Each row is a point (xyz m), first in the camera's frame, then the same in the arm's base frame.
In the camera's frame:
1: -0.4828 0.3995 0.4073
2: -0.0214 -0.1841 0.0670
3: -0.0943 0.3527 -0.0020
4: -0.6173 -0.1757 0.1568
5: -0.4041 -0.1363 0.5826
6: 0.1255 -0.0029 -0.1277
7: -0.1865 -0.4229 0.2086
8: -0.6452 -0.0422 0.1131
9: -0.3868 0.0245 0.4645
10: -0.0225 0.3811 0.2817
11: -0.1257 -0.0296 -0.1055
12: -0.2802 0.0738 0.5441
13: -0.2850 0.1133 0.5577
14: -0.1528 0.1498 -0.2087
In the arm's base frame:
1: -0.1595 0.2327 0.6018
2: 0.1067 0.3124 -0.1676
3: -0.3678 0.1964 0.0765
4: 0.3308 -0.0255 0.2783
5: 0.3422 0.4308 0.4199
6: -0.1612 0.2634 -0.3022
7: 0.4175 0.3117 -0.0796
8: 0.2087 -0.0804 0.3290
9: 0.1590 0.3509 0.4076
10: -0.3378 0.4527 0.2174
11: -0.0442 0.1104 -0.1373
12: 0.1005 0.4802 0.4094
13: 0.0706 0.4857 0.4385
14: -0.2245 0.0109 -0.1033

